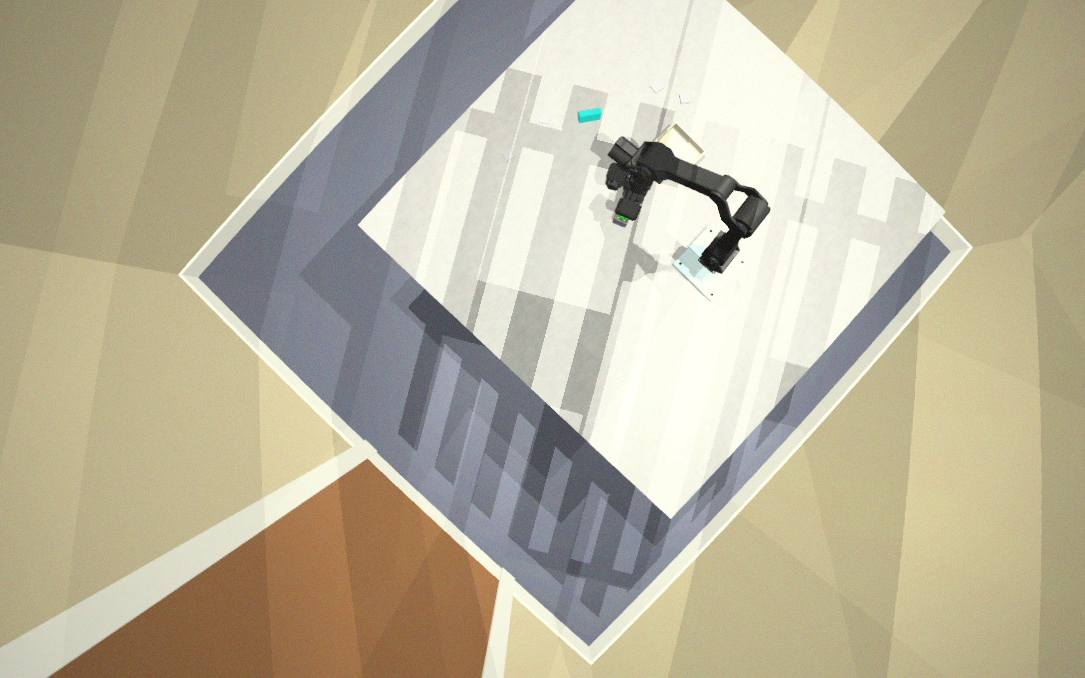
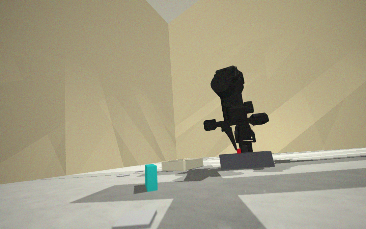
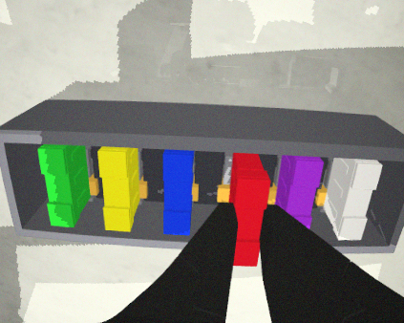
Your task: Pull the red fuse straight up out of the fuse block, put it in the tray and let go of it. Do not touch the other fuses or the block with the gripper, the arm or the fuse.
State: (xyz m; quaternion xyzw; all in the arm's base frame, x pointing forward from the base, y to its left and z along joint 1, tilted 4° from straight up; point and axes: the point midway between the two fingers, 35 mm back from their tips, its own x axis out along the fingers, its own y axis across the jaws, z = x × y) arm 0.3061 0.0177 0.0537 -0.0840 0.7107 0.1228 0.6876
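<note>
My gripper tip is now 210 mm to the left of the cream tray, 50 mm above it and 20 mm past it. From my gripper tip the other things lie so: teal block 250 mm ahead, 120 mm to the right, 30 mm below.
</note>
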